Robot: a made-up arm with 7 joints.
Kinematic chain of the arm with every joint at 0, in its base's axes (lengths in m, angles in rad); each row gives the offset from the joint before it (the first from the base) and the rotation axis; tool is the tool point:
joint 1: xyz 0 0 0.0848 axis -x
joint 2: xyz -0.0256 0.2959 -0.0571 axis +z
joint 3: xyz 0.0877 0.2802 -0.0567 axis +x
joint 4: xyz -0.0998 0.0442 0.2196 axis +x
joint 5: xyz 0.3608 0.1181 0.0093 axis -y
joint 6: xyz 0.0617 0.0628 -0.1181 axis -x
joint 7: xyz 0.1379 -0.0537 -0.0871 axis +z
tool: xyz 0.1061 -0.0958 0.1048
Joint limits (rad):
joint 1: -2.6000..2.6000
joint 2: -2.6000..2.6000
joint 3: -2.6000..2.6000
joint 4: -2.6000..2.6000
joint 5: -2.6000..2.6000
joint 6: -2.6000..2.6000
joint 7: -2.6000..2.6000
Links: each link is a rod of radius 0.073 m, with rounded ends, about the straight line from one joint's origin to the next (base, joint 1, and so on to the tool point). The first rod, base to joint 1, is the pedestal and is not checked.
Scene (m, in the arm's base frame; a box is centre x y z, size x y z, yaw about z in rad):
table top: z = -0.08
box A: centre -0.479 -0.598 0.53 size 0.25 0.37 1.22 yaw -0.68
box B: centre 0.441 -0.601 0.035 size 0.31 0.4 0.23 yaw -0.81
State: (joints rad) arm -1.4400 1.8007 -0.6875 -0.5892 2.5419 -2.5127 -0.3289
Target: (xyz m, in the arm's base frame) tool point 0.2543 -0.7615 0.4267
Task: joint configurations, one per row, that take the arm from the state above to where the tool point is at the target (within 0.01 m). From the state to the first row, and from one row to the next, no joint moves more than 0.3 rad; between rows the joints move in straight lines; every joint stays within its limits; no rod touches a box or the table.
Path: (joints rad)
1: -1.4118 1.7453 -0.4326 -0.5937 2.5303 -2.5073 -0.5505
2: -1.3836 1.6898 -0.1778 -0.5982 2.5187 -2.5019 -0.7721
3: -1.3553 1.6344 0.0771 -0.6027 2.5072 -2.4965 -0.9937
4: -1.3271 1.5790 0.3319 -0.6072 2.4956 -2.4911 -1.2153
5: -1.2989 1.5235 0.5868 -0.6117 2.4840 -2.4856 -1.4369
6: -1.2707 1.4681 0.8417 -0.6162 2.4724 -2.4802 -1.6584
7: -1.4204 1.3280 0.7943 -0.4323 2.4042 -2.4166 -1.3917
8: -1.5702 1.1878 0.7468 -0.2483 2.3359 -2.3530 -1.1249
9: -1.7199 1.0476 0.6994 -0.0644 2.2677 -2.2894 -0.8581
10: -1.8696 0.9075 0.6520 0.1195 2.1995 -2.2258 -0.5913
11: -2.0193 0.7673 0.6046 0.3035 2.1312 -2.1622 -0.3245

